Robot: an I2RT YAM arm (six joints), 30 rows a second.
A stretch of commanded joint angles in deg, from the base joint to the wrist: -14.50, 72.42, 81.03, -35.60, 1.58, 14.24; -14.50, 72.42, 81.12, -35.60, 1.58, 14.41; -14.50, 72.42, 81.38, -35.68, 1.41, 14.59; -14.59, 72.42, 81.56, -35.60, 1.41, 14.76; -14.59, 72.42, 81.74, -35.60, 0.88, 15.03; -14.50, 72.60, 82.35, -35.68, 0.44, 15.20; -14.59, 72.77, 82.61, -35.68, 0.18, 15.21; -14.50, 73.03, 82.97, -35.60, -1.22, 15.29; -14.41, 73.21, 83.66, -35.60, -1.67, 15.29; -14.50, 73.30, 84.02, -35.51, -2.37, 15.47; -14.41, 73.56, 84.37, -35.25, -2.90, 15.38; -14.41, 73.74, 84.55, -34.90, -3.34, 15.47; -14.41, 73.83, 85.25, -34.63, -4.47, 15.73; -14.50, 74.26, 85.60, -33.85, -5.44, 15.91; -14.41, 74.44, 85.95, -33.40, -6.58, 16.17; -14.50, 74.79, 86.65, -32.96, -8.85, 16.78
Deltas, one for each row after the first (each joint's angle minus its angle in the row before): 0.00, 0.00, 0.09, 0.00, 0.00, 0.17; 0.00, 0.00, 0.26, -0.08, -0.17, 0.18; -0.09, 0.00, 0.18, 0.08, 0.00, 0.17; 0.00, 0.00, 0.18, 0.00, -0.53, 0.27; 0.09, 0.18, 0.61, -0.08, -0.44, 0.17; -0.09, 0.17, 0.26, 0.00, -0.26, 0.01; 0.09, 0.26, 0.36, 0.08, -1.40, 0.08; 0.09, 0.18, 0.69, 0.00, -0.45, 0.00; -0.09, 0.09, 0.36, 0.09, -0.70, 0.18; 0.09, 0.26, 0.35, 0.26, -0.53, -0.09; 0.00, 0.18, 0.18, 0.35, -0.44, 0.09; 0.00, 0.09, 0.70, 0.27, -1.13, 0.26; -0.09, 0.43, 0.35, 0.78, -0.97, 0.18; 0.09, 0.18, 0.35, 0.45, -1.14, 0.26; -0.09, 0.35, 0.70, 0.44, -2.27, 0.61
